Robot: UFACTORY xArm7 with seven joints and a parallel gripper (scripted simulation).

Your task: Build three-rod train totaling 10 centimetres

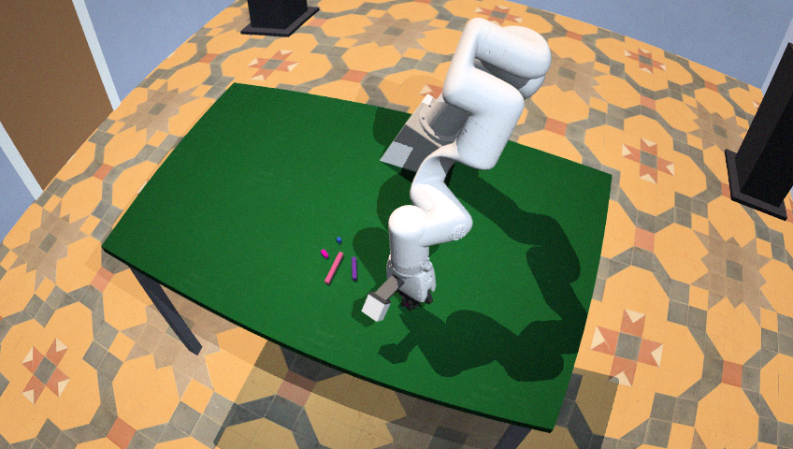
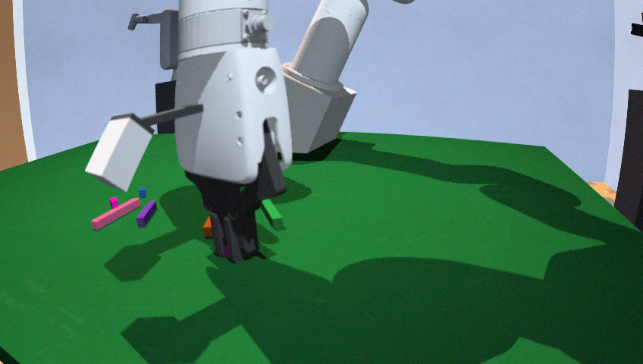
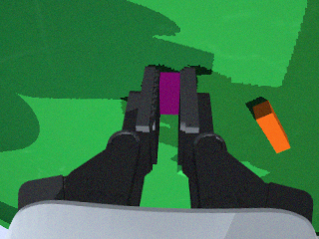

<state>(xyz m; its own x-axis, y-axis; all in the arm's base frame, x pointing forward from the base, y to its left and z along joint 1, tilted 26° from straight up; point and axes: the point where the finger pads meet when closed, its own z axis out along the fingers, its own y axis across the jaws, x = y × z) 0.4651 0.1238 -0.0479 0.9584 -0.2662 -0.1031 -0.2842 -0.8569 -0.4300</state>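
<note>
The magenta rod lies 2 cm below my hand. Round my hand: purple rod (4 cm behind, 16 cm to the right, 2 cm below); then green rod (10 cm behind, 1 cm to the right, 2 cm below); then orange rod (4 cm behind, 5 cm to the right, 2 cm below).
</note>
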